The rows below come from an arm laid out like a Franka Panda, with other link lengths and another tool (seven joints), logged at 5 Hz.
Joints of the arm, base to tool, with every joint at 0 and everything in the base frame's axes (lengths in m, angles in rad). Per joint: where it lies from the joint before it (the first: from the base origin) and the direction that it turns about. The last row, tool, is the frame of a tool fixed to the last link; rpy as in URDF.
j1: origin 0 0 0.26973 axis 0 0 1
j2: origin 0 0 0 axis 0 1 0
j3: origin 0 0 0.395 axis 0 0 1
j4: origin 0.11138 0 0 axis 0 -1 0
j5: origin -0.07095 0 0.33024 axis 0 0 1
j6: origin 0 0 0 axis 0 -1 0
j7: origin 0.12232 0 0 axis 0 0 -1
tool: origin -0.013 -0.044 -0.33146 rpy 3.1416 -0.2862 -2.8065
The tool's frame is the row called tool.
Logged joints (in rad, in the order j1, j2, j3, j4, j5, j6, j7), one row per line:
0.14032, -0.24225, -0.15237, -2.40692, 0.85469, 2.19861, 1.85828
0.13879, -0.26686, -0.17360, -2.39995, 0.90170, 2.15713, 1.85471
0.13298, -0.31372, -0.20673, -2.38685, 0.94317, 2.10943, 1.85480
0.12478, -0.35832, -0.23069, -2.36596, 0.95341, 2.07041, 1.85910
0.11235, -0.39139, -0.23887, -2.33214, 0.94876, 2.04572, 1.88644
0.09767, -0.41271, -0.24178, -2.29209, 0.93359, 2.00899, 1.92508
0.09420, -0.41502, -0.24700, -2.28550, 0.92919, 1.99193, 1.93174
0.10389, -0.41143, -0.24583, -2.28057, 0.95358, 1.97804, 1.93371
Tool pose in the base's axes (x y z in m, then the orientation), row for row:
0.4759, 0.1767, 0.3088, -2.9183, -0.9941, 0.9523
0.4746, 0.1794, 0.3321, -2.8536, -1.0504, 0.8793
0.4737, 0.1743, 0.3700, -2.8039, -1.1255, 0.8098
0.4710, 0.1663, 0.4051, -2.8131, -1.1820, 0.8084
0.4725, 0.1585, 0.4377, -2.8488, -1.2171, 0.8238
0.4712, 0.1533, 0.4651, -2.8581, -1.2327, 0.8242
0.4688, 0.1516, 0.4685, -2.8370, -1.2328, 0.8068
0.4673, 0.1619, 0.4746, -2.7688, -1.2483, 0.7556
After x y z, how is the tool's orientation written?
As angles about the fixed x, y, z axes (roll, pitch, yaw), in radians.
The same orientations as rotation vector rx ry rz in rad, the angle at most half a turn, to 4 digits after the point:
-1.9920, -1.1857, -0.9967
-1.9527, -1.1271, -1.0394
-1.9048, -1.0705, -1.1137
-1.8662, -1.0561, -1.1759
-1.8526, -1.0467, -1.2265
-1.8460, -1.0395, -1.2477
-1.8428, -1.0349, -1.2425
-1.8150, -1.0219, -1.2380

